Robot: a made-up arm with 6 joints.
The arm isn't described. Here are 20 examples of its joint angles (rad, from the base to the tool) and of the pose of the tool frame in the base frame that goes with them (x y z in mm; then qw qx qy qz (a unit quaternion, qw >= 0)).
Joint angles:
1: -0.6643 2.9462 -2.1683 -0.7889 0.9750 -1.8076
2: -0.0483 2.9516 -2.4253 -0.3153 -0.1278 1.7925
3: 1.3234 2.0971 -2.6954 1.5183 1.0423 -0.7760
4: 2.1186 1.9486 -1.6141 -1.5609 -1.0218 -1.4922
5: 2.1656 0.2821 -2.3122 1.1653 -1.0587 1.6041
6: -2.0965 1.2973 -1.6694 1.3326 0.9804 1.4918
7: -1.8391 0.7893 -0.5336 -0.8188 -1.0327 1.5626
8: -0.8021 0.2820 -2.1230 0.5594 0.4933 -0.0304
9: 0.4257 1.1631 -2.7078 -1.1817 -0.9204 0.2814
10: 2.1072 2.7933 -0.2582 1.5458 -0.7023 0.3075
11: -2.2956 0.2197 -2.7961 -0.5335 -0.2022 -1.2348
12: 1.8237 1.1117 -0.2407 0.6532 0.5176 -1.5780
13: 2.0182 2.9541 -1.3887 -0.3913 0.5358 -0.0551
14: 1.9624 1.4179 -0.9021 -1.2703 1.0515 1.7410
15: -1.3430 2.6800 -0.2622 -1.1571 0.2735 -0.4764
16: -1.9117 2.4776 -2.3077 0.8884 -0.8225 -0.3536
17: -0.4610 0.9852 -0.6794 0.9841 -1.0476 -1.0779
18: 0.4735 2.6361 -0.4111 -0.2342 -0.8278 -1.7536
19: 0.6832 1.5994 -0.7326 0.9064 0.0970 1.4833
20: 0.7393 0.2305 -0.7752 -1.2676 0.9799 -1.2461
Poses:
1: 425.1 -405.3 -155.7 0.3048 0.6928 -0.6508 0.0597
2: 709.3 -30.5 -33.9 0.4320 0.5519 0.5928 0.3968
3: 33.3 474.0 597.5 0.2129 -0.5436 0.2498 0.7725
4: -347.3 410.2 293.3 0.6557 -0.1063 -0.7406 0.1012
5: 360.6 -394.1 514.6 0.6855 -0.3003 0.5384 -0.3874
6: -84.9 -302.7 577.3 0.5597 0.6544 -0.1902 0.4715
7: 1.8 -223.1 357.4 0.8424 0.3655 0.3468 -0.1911
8: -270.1 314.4 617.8 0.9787 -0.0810 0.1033 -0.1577
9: -178.5 -2.4 777.8 0.8625 -0.2032 -0.4071 -0.2215
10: 54.9 30.3 -126.5 0.4412 -0.2529 0.8284 -0.2347
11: 462.8 507.6 359.1 0.3820 0.1964 0.5594 0.7089
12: -77.5 183.0 78.5 0.1024 -0.9637 0.1311 0.2089
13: -122.7 299.4 -307.8 0.0699 0.9178 -0.3281 0.2126
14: -57.9 351.4 241.7 0.4971 -0.3580 0.7693 0.1814
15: -22.9 -7.8 -132.0 0.1500 0.1760 -0.8835 -0.4073
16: -275.2 -610.7 289.1 0.4776 0.5451 -0.0260 -0.6885
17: 203.4 -179.3 358.4 0.6399 0.3479 0.4461 -0.5200
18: 124.1 82.2 -187.4 0.1484 -0.9231 0.3544 -0.0169
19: 285.5 242.0 105.6 0.0229 -0.6934 -0.6247 -0.3583
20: 75.0 -35.8 439.7 0.2993 -0.5460 0.3707 -0.6891
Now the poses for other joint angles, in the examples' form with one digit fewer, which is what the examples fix.
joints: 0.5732 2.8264 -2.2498 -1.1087 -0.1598 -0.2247
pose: 576 389 -21 0.528 -0.703 0.454 -0.145
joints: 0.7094 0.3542 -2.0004 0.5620 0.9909 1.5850
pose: -248 -156 630 0.150 0.027 0.414 0.897
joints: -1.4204 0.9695 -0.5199 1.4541 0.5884 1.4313
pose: 93 -253 239 0.225 0.764 -0.307 0.521
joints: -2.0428 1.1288 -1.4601 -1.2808 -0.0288 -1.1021
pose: -131 -263 588 0.497 0.103 -0.532 0.678
